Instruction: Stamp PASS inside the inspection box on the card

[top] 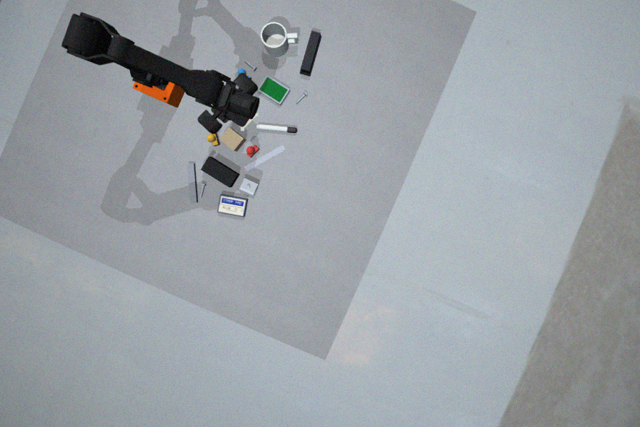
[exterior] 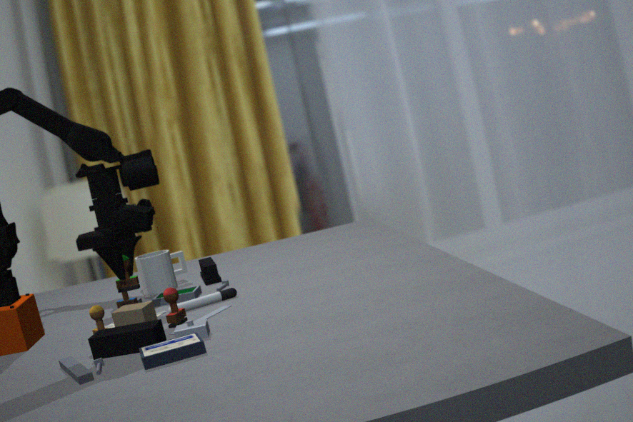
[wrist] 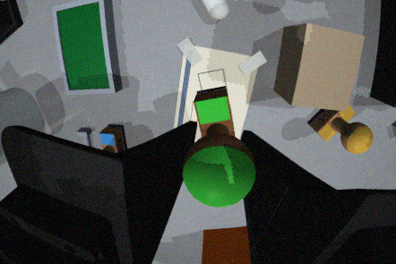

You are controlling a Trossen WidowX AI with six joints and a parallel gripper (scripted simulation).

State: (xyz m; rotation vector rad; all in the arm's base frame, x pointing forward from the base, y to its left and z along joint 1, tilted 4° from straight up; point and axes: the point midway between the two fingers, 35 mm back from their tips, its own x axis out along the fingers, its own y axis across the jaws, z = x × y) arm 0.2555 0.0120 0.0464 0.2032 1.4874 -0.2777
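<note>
The cream card lies 10 mm behind my gripper tip and 90 mm below it. Also, from my gripper tip: wooden block 20 mm ahead, 90 mm to the right, 60 mm below; then yellow stamp 40 mm behind, 110 mm to the right, 60 mm below; then green-knobbed PASS stamp right at my gripper tip.
</note>
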